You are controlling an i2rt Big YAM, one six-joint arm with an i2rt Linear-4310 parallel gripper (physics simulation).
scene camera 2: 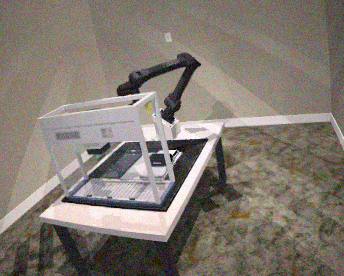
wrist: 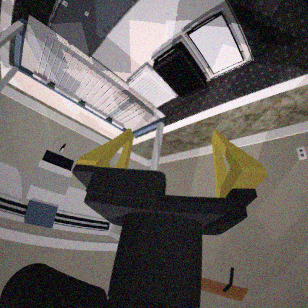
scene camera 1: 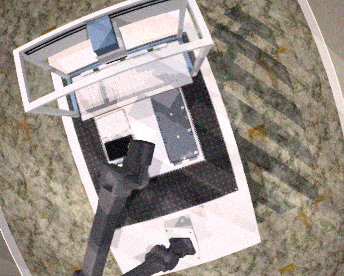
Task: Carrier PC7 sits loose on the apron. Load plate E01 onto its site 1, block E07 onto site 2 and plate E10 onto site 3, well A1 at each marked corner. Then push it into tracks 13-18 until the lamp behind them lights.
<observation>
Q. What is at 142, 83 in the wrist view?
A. A white well plate.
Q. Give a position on a grey carrier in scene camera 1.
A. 169, 108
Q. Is the gripper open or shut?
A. Open.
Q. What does the gripper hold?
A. Nothing.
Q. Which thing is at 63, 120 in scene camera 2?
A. A white frame.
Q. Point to a black perforated deck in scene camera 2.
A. At 191, 147
</observation>
